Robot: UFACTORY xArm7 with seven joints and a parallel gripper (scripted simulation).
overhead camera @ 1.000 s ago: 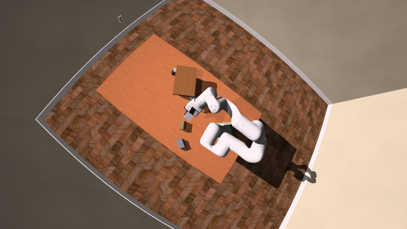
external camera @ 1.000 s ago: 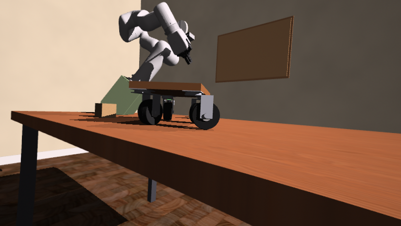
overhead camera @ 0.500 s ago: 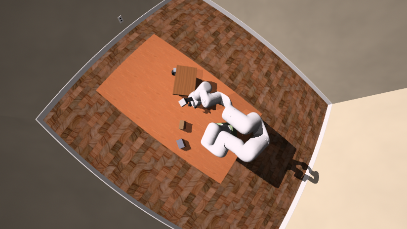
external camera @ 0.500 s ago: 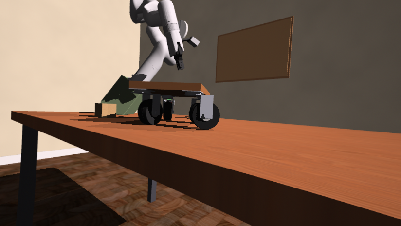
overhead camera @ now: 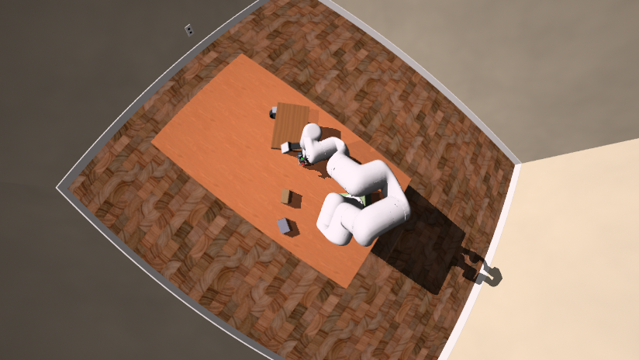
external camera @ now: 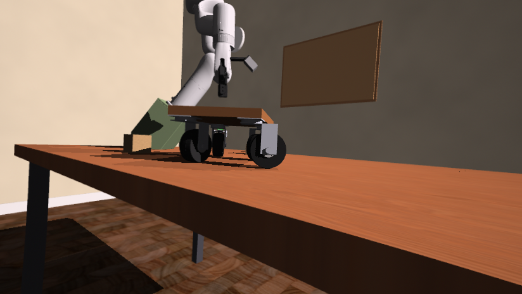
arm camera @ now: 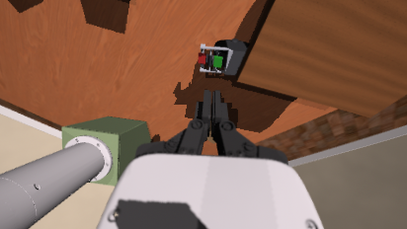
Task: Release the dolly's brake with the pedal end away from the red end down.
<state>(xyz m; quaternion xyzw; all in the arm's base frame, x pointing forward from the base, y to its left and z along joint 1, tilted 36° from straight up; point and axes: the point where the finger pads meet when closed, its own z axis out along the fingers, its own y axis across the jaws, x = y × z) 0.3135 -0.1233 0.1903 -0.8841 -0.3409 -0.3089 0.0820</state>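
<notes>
Right now the brake pedal is 15 cm below my hand. Also, from my hand: grey block: 17 cm behind, 37 cm to the left, 21 cm below.
</notes>
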